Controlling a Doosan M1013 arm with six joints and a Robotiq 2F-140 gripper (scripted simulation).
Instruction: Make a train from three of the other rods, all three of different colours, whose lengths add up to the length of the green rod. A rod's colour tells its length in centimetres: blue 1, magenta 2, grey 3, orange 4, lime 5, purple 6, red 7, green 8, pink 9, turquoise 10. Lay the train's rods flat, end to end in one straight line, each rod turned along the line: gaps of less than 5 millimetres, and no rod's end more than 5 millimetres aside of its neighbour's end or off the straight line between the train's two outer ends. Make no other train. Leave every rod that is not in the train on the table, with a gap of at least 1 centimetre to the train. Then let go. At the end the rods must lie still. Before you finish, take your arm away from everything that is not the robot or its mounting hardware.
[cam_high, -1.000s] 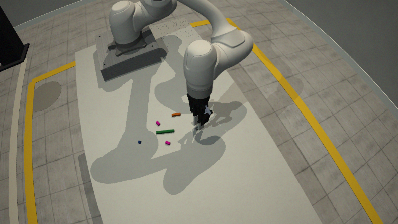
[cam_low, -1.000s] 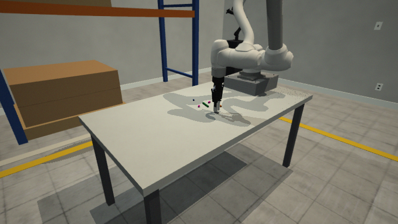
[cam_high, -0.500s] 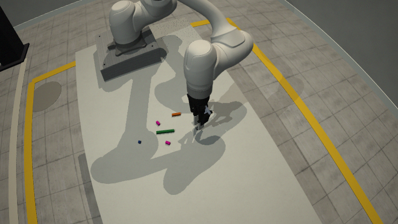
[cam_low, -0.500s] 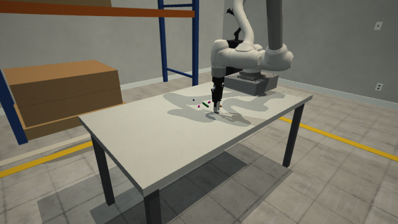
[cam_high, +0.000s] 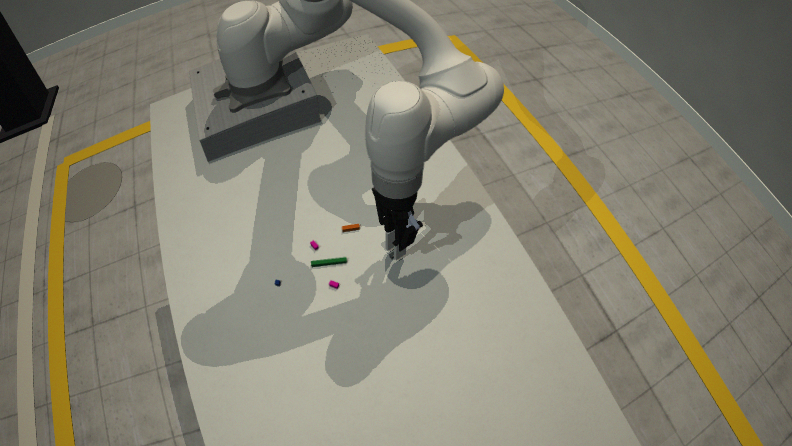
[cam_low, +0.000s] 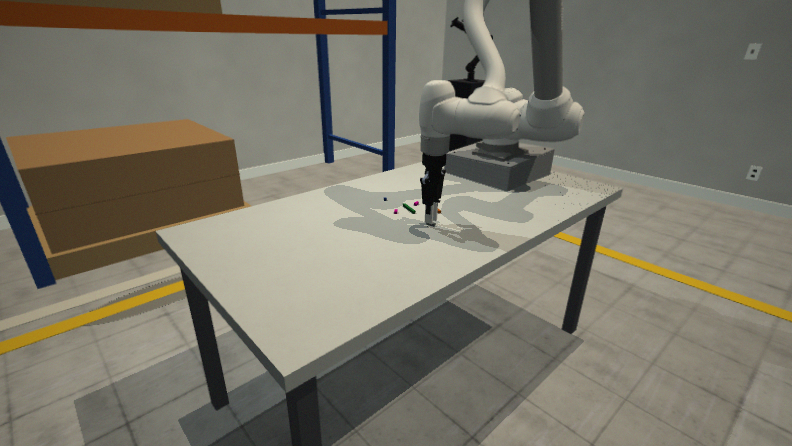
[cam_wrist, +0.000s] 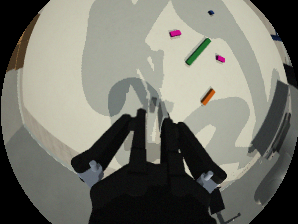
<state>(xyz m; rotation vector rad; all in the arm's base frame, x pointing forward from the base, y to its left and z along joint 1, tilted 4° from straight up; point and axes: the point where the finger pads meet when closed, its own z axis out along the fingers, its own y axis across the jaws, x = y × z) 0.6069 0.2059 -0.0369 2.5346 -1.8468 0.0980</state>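
My hand is 4 cm above the grey rod. Also, from my hand: green rod 15 cm to the right, 4 cm below, 3 cm behind; orange rod 10 cm behind, 7 cm to the right, 4 cm below; small blue rod 27 cm to the right, 4 cm below, 1 cm behind.
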